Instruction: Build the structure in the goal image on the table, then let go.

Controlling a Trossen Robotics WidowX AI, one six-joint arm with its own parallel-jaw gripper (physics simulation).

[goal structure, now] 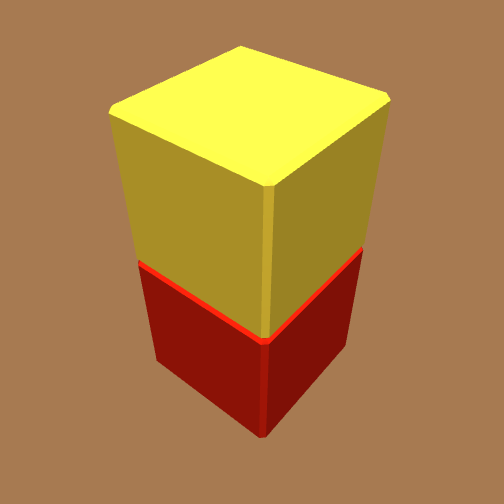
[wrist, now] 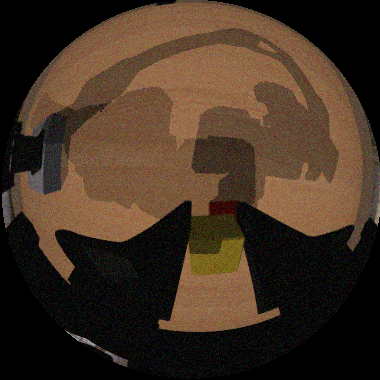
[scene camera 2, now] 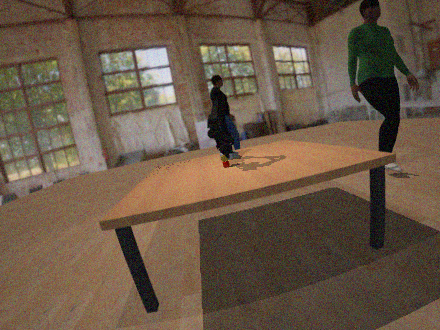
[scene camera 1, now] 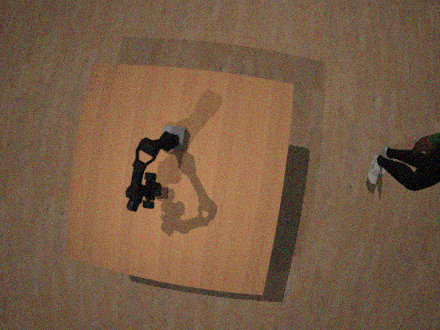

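Seen in the pictures: gripper, fingertip midpoint: (wrist: 214, 207) (scene camera 2: 228, 158); arm's base at its link origin: (wrist: 36, 153) (scene camera 2: 229, 152) (scene camera 1: 172, 140).
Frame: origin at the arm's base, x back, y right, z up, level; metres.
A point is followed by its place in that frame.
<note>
A yellow block (scene camera 2: 224, 158) @(x -0.279, y 0.131, z 0.011 m) (wrist: 215, 245) @(x -0.262, y 0.118, z 0.028 m) is between the fingers of my gripper (scene camera 1: 160, 192) @(x -0.266, y 0.102, z 0.005 m) (scene camera 2: 224, 154) @(x -0.266, y 0.102, z 0.005 m) (wrist: 214, 207) @(x -0.266, y 0.102, z 0.005 m), which is shut on it. A red block (scene camera 2: 226, 164) @(x -0.297, y 0.131, z -0.025 m) (wrist: 223, 207) @(x -0.277, y 0.111, z -0.019 m) is on the table (scene camera 1: 235, 200) @(x -0.349, y -0.330, z -0.043 m) (scene camera 2: 180, 190) @(x -0.556, y 0.456, z -0.043 m), below the yellow block. In the wrist view part of the red block shows past the far edge of the yellow one, near the right fingertip; the rest is hidden. In the scene camera 2 view the yellow block appears right above the red one; I cannot tell whether they touch. The blocks cannot be made out in the scene camera 1 view.
The arm's grey base (scene camera 1: 181, 134) @(x 0.031, y -0.052, z -0.001 m) (wrist: 52, 152) @(x -0.044, y 0.012, z -0.021 m) stands on the table behind the gripper. Shadows of the arm fall across the table around the blocks. A person in a green top (scene camera 2: 376, 55) and a person in dark clothes (scene camera 2: 219, 105) are beyond the table.
</note>
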